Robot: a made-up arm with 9 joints.
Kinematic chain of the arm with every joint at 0, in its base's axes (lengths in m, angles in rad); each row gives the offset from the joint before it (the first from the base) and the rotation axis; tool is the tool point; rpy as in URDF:
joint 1: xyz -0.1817 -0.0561 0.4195 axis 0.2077 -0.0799 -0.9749
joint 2: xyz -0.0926 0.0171 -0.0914 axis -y
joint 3: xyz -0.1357 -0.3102 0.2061 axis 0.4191 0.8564 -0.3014
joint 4: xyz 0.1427 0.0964 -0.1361 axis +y
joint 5: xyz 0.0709 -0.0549 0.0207 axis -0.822 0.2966 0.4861
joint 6: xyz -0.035 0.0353 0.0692 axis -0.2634 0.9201 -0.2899
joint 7: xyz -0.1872 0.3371 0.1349 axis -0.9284 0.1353 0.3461
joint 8: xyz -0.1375 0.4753 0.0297 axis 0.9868 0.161 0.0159
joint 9: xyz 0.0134 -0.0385 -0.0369 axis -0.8 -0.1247 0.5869
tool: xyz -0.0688 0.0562 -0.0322 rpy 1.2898 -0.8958 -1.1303
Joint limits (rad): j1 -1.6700..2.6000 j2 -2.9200..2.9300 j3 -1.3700..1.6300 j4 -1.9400..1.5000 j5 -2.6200..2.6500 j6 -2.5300..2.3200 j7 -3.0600..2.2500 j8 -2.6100..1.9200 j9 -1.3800..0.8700
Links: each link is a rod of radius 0.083 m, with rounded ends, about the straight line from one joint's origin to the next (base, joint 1, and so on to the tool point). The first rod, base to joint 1, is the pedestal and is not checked.
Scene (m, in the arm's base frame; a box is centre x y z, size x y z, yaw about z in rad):
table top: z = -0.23
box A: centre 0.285 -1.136 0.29 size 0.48 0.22 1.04 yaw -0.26
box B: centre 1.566 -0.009 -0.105 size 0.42 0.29 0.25 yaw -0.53
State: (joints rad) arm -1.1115 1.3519 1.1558 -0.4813 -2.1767 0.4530 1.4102 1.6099 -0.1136
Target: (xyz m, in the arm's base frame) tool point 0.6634 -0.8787 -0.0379
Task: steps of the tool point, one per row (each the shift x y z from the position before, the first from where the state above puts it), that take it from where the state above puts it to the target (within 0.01 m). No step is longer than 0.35 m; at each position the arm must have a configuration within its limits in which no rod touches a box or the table.
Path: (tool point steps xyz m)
1: 0.1736 0.0508 0.1221
2: 0.1679 0.0876 0.0987
3: 0.1464 0.1147 0.0732
4: 0.1150 0.1277 0.0504
5: 0.0689 -0.1367 -0.0707
6: 0.0864 -0.1093 -0.0968
7: 0.0936 -0.0744 -0.1119
8: 0.0924 -0.0373 -0.1132
9: 0.0847 -0.0025 -0.1008
10: 0.0732 0.0268 -0.0762
11: -0.0230 -0.0934 -0.2666
12: -0.0283 0.0631 -0.3184

